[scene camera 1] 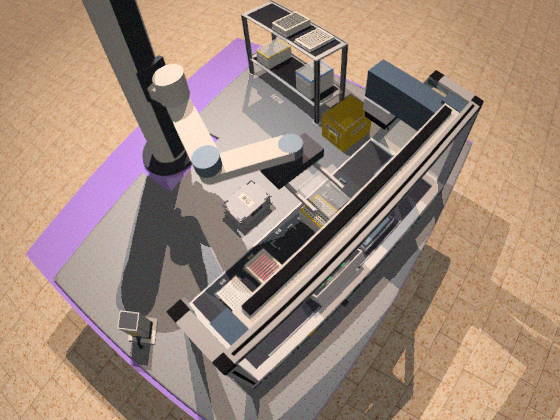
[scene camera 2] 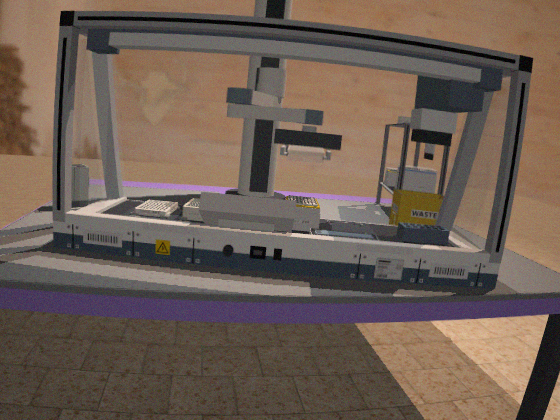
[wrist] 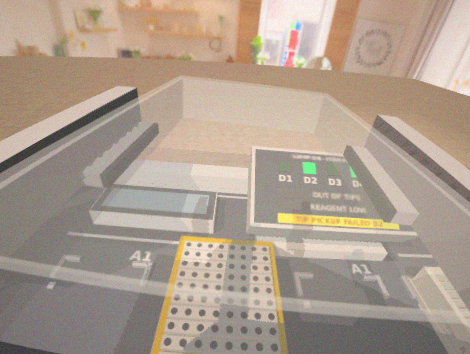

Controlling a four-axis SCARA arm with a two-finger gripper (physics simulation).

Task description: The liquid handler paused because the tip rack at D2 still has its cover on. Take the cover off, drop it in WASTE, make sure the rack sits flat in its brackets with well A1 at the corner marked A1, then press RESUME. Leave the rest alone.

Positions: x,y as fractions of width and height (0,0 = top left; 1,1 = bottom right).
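Observation:
From scene camera 1 I can see my gripper (scene camera 1: 0.59,0.48), and there's a yellow WASTE bin (scene camera 1: 0.61,0.30) in that view too.

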